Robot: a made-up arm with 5 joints.
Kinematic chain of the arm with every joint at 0, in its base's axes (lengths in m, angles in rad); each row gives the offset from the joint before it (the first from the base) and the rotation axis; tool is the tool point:
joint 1: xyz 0 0 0.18 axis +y
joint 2: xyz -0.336 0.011 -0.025 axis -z
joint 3: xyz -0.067 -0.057 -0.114 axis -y
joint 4: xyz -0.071 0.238 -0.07 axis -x
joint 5: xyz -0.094 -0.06 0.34 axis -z
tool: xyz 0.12 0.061 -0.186
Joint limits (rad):
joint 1: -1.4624..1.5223
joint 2: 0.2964..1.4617
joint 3: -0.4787..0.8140
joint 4: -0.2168..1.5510
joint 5: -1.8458..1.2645
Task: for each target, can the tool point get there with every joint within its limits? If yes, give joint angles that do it. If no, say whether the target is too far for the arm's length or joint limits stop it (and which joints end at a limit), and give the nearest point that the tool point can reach.
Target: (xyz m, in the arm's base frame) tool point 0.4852 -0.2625 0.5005
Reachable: no: joint limits stop it (at a limit: joint 1, joint 2, joint 3, joint 4) | nearest point 0.3063 0.0958 0.1396 | short by 0.539 m
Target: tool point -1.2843 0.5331 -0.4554
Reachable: no: too far | nearest point -0.5665 0.2875 -0.1003 | short by 0.838 m
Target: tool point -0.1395 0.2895 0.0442
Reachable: yes | joints -0.4629 1.0587 -0.0789 0.1676 -0.6629
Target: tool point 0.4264 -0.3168 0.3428
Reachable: no: joint limits stop it (at a limit: joint 1, joint 2, joint 3, joint 4) | nearest point 0.2948 0.0922 0.1411 | short by 0.475 m
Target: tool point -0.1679 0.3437 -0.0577
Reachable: yes | joints -0.1007 0.7601 0.3607 1.1894 -0.4348
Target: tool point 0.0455 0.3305 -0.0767
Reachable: yes | joints -1.1454 0.8772 0.5301 0.4645 -0.5245
